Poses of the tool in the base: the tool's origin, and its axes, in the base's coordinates. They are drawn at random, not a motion.
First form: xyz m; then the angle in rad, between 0 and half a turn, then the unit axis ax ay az.
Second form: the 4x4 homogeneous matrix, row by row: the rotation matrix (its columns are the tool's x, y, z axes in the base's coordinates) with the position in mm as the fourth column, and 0 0 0 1 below. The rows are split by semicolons. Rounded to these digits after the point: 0 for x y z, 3 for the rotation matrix.
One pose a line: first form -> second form
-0.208, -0.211, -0.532, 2.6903, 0.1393, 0.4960, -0.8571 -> -0.863, 0.505, -0.011, -208; -0.243, -0.433, -0.868, -211; -0.443, -0.747, 0.496, -532; 0, 0, 0, 1
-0.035, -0.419, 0.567, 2.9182, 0.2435, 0.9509, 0.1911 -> -0.858, 0.415, 0.303, -35; 0.500, 0.811, 0.305, -419; -0.119, 0.413, -0.903, 567; 0, 0, 0, 1
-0.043, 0.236, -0.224, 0.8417, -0.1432, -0.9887, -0.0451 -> 0.673, 0.081, -0.735, -43; 0.014, 0.992, 0.122, 236; 0.739, -0.092, 0.667, -224; 0, 0, 0, 1
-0.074, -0.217, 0.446, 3.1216, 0.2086, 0.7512, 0.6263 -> -0.913, 0.301, 0.276, -74; 0.326, 0.129, 0.937, -217; 0.246, 0.945, -0.215, 446; 0, 0, 0, 1
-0.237, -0.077, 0.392, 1.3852, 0.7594, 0.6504, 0.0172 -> 0.655, 0.386, 0.650, -237; 0.420, 0.529, -0.737, -77; -0.629, 0.755, 0.185, 392; 0, 0, 0, 1
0.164, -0.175, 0.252, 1.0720, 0.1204, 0.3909, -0.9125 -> 0.486, 0.826, 0.286, 164; -0.777, 0.558, -0.292, -175; -0.401, -0.080, 0.913, 252; 0, 0, 0, 1
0.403, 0.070, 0.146, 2.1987, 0.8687, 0.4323, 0.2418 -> 0.611, 0.400, 0.683, 403; 0.792, -0.291, -0.537, 70; -0.016, 0.869, -0.495, 146; 0, 0, 0, 1
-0.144, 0.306, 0.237, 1.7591, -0.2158, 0.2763, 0.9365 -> -0.132, -0.991, 0.031, -144; 0.849, -0.097, 0.519, 306; -0.511, 0.095, 0.854, 237; 0, 0, 0, 1
